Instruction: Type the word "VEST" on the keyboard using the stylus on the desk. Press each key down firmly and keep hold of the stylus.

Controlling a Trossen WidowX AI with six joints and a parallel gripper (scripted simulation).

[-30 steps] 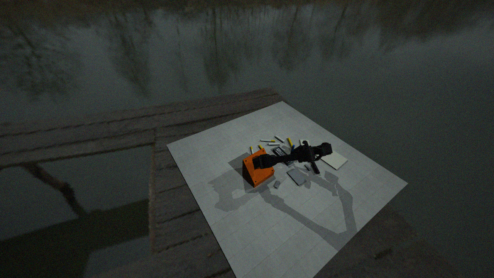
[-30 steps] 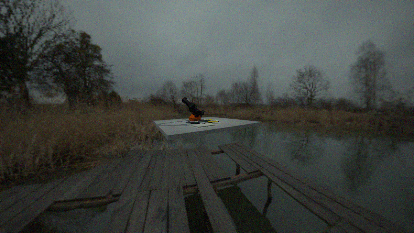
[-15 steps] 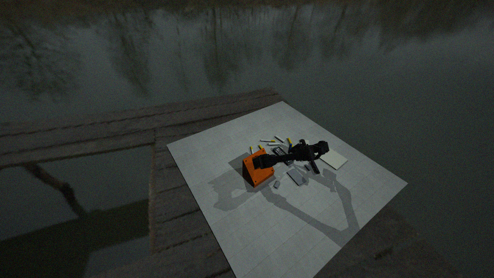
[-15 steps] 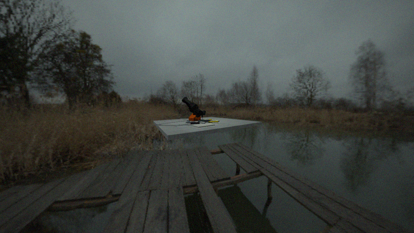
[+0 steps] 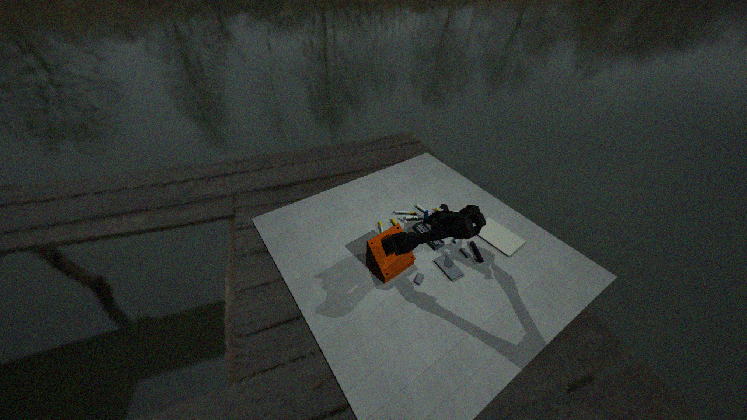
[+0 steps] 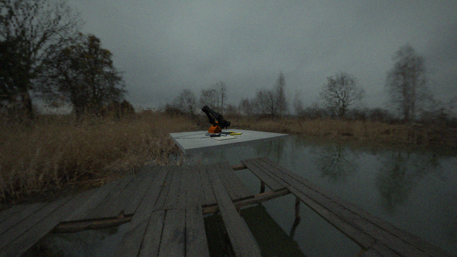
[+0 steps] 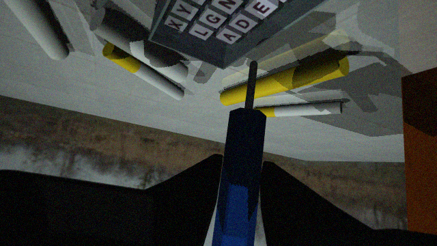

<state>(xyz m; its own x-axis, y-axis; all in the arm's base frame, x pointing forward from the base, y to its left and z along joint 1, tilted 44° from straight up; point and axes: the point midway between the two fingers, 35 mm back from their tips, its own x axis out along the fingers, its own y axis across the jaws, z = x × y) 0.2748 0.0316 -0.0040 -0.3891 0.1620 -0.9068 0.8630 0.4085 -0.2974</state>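
The yellow stick is 10 cm below my gripper tip, 9 cm to the left of it and 8 cm behind it. Round my gripper tip: blue stylus (1 cm below); grey plate (23 cm to the right, 10 cm below, 3 cm behind); black bar (24 cm to the right, 15 cm ahead, 9 cm below).
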